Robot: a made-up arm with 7 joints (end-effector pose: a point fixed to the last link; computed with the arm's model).
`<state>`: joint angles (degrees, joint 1 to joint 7).
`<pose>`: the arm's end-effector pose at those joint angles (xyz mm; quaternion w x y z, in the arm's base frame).
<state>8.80 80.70 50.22 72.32 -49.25 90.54 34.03</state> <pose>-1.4 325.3 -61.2 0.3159 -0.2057 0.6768 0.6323</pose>
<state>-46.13 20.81 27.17 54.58 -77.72 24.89 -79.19</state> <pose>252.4 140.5 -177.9 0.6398 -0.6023 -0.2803 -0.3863</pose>
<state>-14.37 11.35 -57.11 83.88 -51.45 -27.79 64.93</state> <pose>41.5 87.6 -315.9 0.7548 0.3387 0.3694 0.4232</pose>
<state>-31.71 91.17 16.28 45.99 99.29 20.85 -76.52</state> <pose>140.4 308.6 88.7 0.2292 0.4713 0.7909 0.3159</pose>
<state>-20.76 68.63 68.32 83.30 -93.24 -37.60 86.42</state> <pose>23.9 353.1 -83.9 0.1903 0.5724 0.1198 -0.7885</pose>
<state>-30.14 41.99 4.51 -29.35 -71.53 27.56 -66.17</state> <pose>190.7 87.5 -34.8 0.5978 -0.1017 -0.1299 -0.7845</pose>
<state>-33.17 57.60 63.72 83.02 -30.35 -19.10 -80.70</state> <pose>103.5 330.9 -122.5 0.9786 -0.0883 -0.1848 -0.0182</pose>
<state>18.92 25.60 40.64 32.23 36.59 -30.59 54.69</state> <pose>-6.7 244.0 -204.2 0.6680 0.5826 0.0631 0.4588</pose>
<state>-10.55 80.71 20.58 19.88 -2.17 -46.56 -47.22</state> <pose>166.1 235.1 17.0 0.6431 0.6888 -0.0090 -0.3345</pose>
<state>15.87 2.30 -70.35 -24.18 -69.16 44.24 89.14</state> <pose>-34.2 -100.4 -127.4 0.7027 0.0136 0.6950 -0.1515</pose>
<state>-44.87 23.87 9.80 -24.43 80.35 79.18 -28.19</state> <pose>183.6 134.7 -12.3 0.8027 0.3077 0.1512 0.4880</pose>
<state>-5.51 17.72 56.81 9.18 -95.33 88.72 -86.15</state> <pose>89.6 185.2 -167.0 0.4183 -0.6581 -0.2453 -0.5760</pose>
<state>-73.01 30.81 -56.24 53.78 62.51 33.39 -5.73</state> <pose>313.5 70.9 -85.0 0.3997 0.9100 0.0875 0.0676</pose>
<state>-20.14 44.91 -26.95 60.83 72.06 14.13 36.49</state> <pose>125.6 236.5 -229.5 0.3425 0.9256 0.1331 -0.0907</pose>
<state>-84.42 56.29 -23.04 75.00 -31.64 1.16 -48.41</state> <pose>285.5 226.3 16.6 0.9762 0.1335 0.0620 -0.1592</pose>
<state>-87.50 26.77 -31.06 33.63 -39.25 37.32 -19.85</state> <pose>313.0 -1.1 12.4 0.9115 0.1245 0.1103 -0.3763</pose>
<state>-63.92 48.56 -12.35 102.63 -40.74 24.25 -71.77</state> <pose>200.2 249.0 -146.2 0.8684 -0.3474 0.3219 -0.1468</pose>
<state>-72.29 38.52 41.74 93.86 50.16 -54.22 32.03</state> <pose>282.6 171.3 -78.9 0.8989 0.2327 -0.2408 0.2828</pose>
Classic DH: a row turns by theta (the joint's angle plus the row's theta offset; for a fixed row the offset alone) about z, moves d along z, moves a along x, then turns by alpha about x. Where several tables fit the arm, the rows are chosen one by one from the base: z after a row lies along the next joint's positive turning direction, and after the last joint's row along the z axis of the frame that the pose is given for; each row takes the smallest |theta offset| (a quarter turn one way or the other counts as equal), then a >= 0, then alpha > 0; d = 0 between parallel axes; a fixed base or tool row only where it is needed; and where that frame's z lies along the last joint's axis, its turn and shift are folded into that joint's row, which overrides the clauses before.
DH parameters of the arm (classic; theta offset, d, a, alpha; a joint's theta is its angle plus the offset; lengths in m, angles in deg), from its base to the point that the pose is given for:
base (fixed): -4.07 0 0 -74.51
joint 1: -75.12 0.0476 -0.0173 -90
joint 2: 74 0 -0.0041 90
joint 3: 90 -0.1605 0.0183 -90
joint 4: 90 0.0015 0.0082 90
joint 5: 0 0.1117 0 -90
joint 6: -90 0 0.0484 90
joint 7: 0 0 0 0

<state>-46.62 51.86 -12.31 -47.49 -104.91 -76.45 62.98</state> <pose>149.7 100.9 36.4 0.5390 -0.8284 -0.1513 0.0167</pose>
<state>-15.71 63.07 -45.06 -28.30 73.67 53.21 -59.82</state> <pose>144.0 103.3 -120.1 0.4449 0.7899 0.3615 -0.2178</pose>
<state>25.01 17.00 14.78 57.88 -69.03 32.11 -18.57</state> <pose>-125.7 143.8 -272.9 0.5141 -0.5307 0.5450 0.3963</pose>
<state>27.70 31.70 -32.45 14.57 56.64 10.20 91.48</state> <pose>-49.0 106.1 -261.6 0.7065 0.6822 -0.1477 0.1165</pose>
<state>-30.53 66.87 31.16 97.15 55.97 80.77 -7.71</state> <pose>22.6 312.3 -99.2 0.0945 0.1329 0.8502 0.5005</pose>
